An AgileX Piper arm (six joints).
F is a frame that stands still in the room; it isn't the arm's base.
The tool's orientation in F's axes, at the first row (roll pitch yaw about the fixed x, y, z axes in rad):
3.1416 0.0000 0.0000
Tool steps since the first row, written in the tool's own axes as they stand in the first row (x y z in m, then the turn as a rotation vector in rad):
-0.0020 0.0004 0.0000 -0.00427 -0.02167 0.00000
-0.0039 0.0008 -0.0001 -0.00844 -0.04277 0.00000
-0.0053 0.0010 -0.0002 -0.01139 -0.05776 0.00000
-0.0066 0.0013 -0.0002 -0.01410 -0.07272 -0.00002
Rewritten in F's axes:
-0.0020 -0.0004 0.0000 -0.00427 0.02167 0.00000
-0.0039 -0.0008 0.0001 -0.00844 0.04277 0.00000
-0.0053 -0.0010 0.0002 -0.01139 0.05776 0.00000
-0.0066 -0.0013 0.0002 -0.01410 0.07272 0.00002

